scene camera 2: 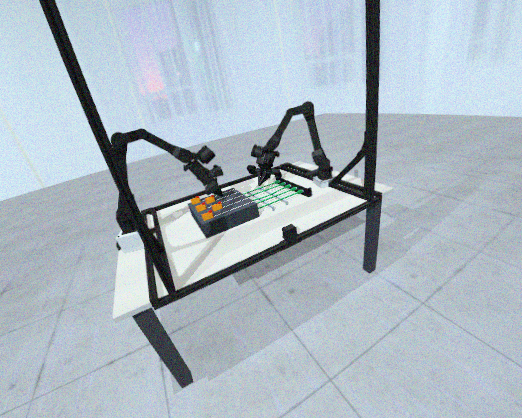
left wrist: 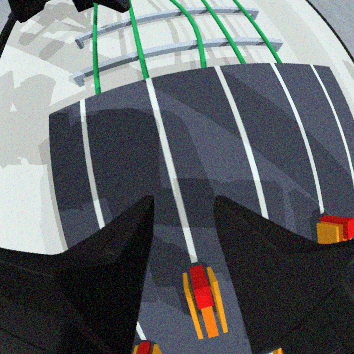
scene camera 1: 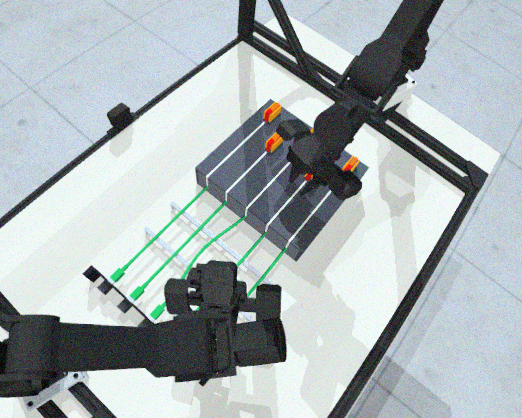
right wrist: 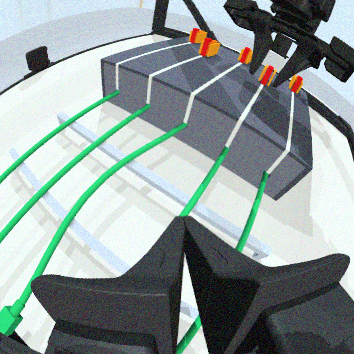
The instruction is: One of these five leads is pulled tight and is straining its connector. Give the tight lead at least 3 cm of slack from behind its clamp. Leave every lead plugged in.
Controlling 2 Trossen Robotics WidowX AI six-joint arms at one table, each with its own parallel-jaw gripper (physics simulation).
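Places are measured from the left arm's base along level axes (x up, y ahead, z left), in centimetres.
Pixels of known places: left gripper, fingertip midpoint: (scene camera 2: 222, 194) (left wrist: 184, 203) (scene camera 1: 296, 188) (right wrist: 261, 79); right gripper, fingertip midpoint: (scene camera 2: 258, 185) (left wrist: 126, 9) (right wrist: 182, 222); left arm's base, origin of the base link: (scene camera 2: 131, 229) (right wrist: 277, 52); right arm's base, origin of the base link: (scene camera 2: 325, 177).
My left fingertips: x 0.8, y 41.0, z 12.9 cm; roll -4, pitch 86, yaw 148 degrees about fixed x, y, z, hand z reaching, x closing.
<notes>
Ahead of a thing's pixels: the offset from my left fingertips to its middle. "*": to the spot under its first point.
Five white-and-green leads run from orange-and-red clamps over a dark block (scene camera 1: 235, 167) (left wrist: 200, 100) to green connectors (scene camera 1: 118, 275) (right wrist: 9, 320). The fourth lead (scene camera 1: 252, 248) (left wrist: 170, 165) (right wrist: 207, 180), counted from the left in scene camera 1, looks straight; the third bows. My left gripper (scene camera 1: 298, 191) (scene camera 2: 218, 193) (left wrist: 184, 203) is partly open and empty, just ahead of the fourth lead's clamp @(dx -0.3, dy -4.7, dz -1.2 cm) (left wrist: 202, 287), with that white lead passing between its fingers in view, apparently below them. My right gripper (scene camera 2: 260, 182) (right wrist: 182, 222) is shut at the fourth lead's green part; contact is unclear. Some connectors are hidden.
Two pale rods (scene camera 1: 190, 217) (scene camera 1: 160, 241) cross beneath the green leads. The dark connector strip @(* dx -4.3, dy +40.8, dz -7.4 cm) (scene camera 1: 91, 272) lies at the lower left in scene camera 1. Neighbouring clamps (scene camera 1: 351, 164) (scene camera 1: 273, 143) stand on the block near the left gripper. A black frame surrounds the table.
</notes>
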